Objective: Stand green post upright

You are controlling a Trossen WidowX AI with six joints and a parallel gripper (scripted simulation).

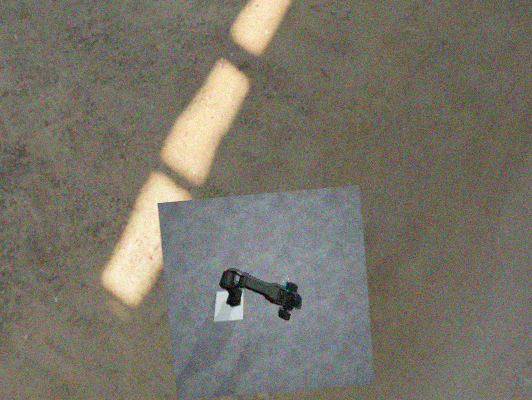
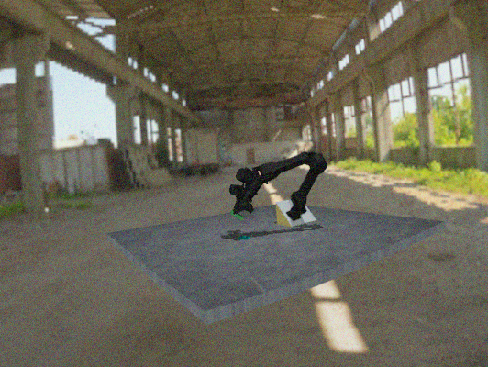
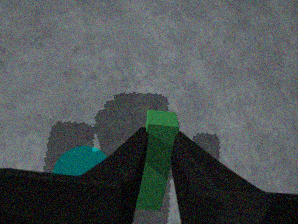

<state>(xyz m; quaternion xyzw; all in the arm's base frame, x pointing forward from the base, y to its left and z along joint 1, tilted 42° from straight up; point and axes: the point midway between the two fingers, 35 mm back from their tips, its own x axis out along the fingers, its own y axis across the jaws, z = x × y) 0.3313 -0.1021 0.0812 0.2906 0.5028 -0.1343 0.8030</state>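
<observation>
My gripper tip is 12 cm above the cyan circle, 4 cm to the right of it and 2 cm past it. From my gripper tip the other things lie so: green post (2 cm behind, 1 cm below).
</observation>
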